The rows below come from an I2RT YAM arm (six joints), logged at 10 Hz.
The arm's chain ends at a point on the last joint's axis. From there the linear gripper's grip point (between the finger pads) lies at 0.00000 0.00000 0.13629 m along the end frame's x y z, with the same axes.
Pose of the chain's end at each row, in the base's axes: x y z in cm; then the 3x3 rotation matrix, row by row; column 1 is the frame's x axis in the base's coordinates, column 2 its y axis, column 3 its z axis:
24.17 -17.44 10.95; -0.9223 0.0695 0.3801; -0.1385 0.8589 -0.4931; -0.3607 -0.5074 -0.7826
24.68 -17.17 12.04; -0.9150 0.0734 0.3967; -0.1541 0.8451 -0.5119; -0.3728 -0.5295 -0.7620
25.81 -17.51 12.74; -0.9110 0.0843 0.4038; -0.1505 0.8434 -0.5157; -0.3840 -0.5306 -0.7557
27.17 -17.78 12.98; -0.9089 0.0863 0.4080; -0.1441 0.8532 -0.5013; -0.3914 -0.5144 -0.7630
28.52 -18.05 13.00; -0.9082 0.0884 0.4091; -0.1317 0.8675 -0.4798; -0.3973 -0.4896 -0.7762
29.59 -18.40 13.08; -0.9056 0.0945 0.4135; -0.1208 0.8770 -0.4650; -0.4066 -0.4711 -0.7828
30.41 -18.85 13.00; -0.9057 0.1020 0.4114; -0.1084 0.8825 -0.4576; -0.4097 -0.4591 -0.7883
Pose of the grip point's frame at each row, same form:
29.35 -24.16 0.28; -0.9223 0.0695 0.3801; -0.1385 0.8589 -0.4931; -0.3607 -0.5074 -0.7826
30.09 -24.15 1.65; -0.9150 0.0734 0.3967; -0.1541 0.8451 -0.5119; -0.3728 -0.5295 -0.7620
31.31 -24.54 2.44; -0.9110 0.0843 0.4038; -0.1505 0.8434 -0.5157; -0.3840 -0.5306 -0.7557
32.73 -24.61 2.58; -0.9089 0.0863 0.4080; -0.1441 0.8532 -0.5013; -0.3914 -0.5144 -0.7630
34.10 -24.59 2.42; -0.9082 0.0884 0.4091; -0.1317 0.8675 -0.4798; -0.3973 -0.4896 -0.7762
35.23 -24.74 2.41; -0.9056 0.0945 0.4135; -0.1208 0.8770 -0.4650; -0.4066 -0.4711 -0.7828
36.02 -25.09 2.26; -0.9057 0.1020 0.4114; -0.1084 0.8825 -0.4576; -0.4097 -0.4591 -0.7883

